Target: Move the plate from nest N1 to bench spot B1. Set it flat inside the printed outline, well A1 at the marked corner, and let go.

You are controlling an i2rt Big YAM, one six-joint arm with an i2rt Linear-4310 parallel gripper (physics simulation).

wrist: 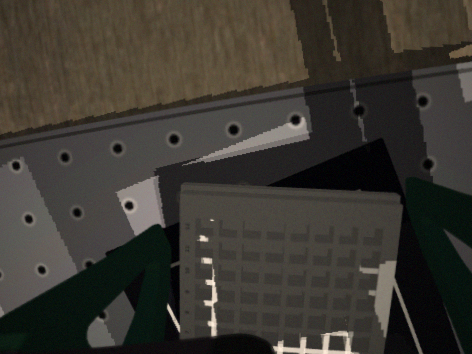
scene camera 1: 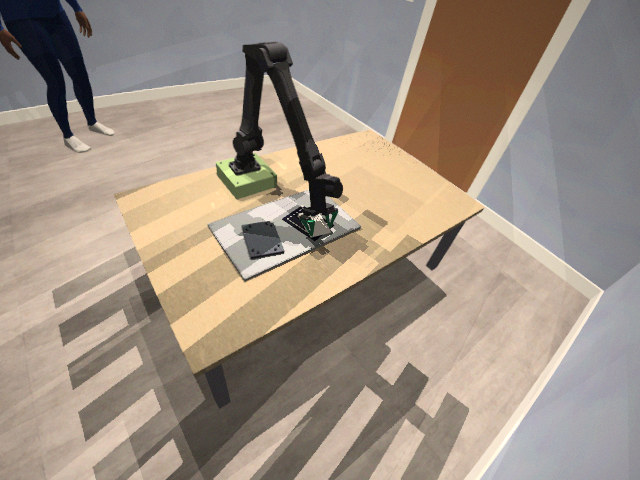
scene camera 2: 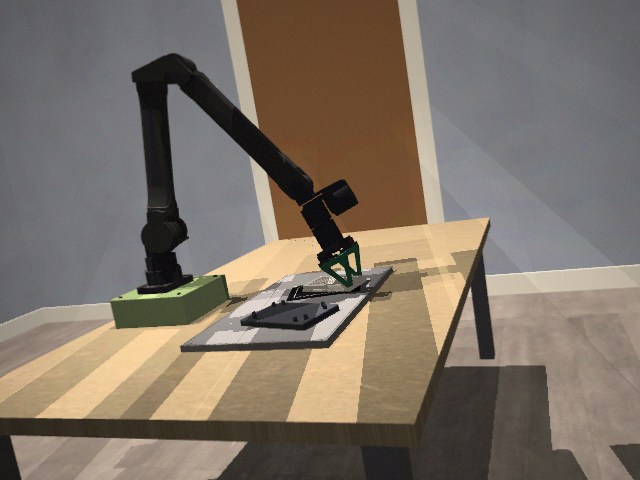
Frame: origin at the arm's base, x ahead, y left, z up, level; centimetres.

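Seen in the pictures: gripper, fingertip midpoint: (wrist: 280, 215) (scene camera 1: 320, 231) (scene camera 2: 355, 281); arm's base, link origin: (scene camera 1: 244, 167) (scene camera 2: 166, 287).
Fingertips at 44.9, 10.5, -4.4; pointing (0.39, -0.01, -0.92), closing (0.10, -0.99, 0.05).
Observation:
Offsets run from my fingertips to a thing's top centre, as dx, dy, dz. Level surfaces: height alone.
The grey well plate {-5.4, +0.5, +0.5} (scene camera 1: 319, 230) (scene camera 2: 322, 281) (wrist: 291, 253) lies on the black bench spot (scene camera 1: 292, 218) (scene camera 2: 303, 294) (wrist: 357, 168) at the right of the grey base board {-9.9, -9.1, -1.0} (scene camera 1: 232, 238) (scene camera 2: 270, 335) (wrist: 199, 123). In the wrist view its edges run at an angle to the spot's edges. My gripper (scene camera 1: 320, 223) (scene camera 2: 347, 276) (wrist: 280, 215) is open, with its green fingers low on either side of the plate. I cannot tell whether they touch it. The dark nest {-7.0, -21.4, +1.1} (scene camera 1: 262, 239) (scene camera 2: 290, 314) on the board's left is empty.
The arm's green base block (scene camera 1: 247, 178) (scene camera 2: 170, 300) stands behind the board on the wooden table {dz -2.4} (scene camera 1: 366, 190) (scene camera 2: 375, 371) (wrist: 164, 53). A brown door panel (scene camera 1: 475, 86) (scene camera 2: 332, 110) stands behind the table.

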